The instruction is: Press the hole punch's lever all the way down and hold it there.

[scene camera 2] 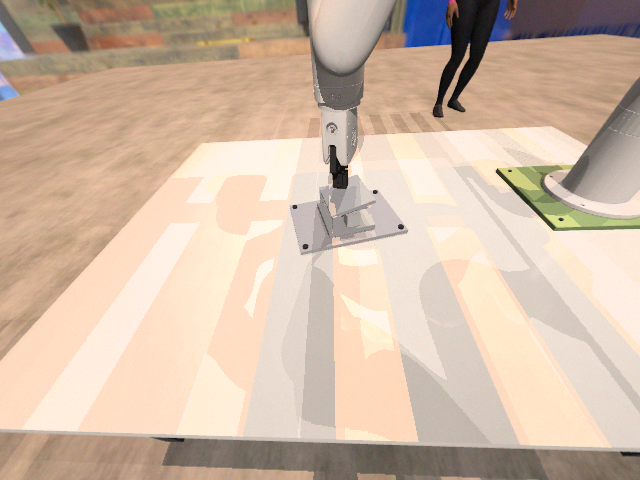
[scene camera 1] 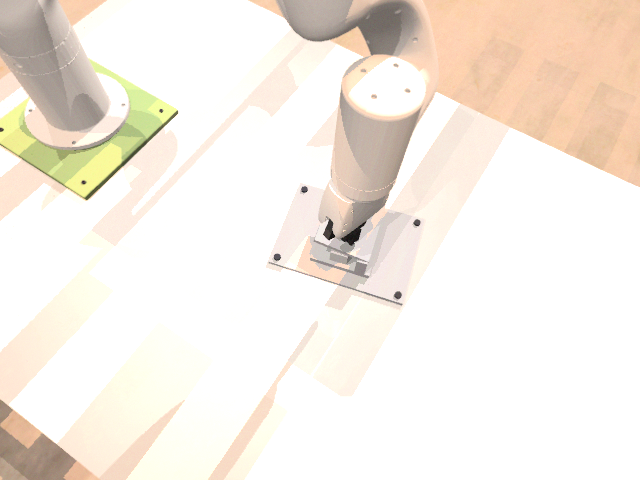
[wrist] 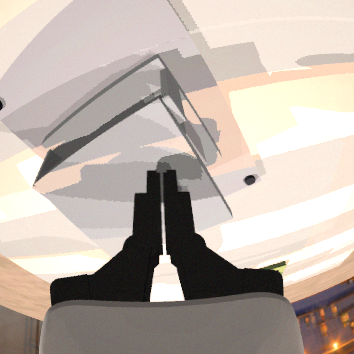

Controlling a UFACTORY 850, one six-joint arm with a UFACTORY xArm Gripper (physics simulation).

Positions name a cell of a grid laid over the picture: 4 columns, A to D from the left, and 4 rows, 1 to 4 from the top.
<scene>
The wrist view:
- my gripper: B3
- hole punch lever: B3
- base plate: A1
</scene>
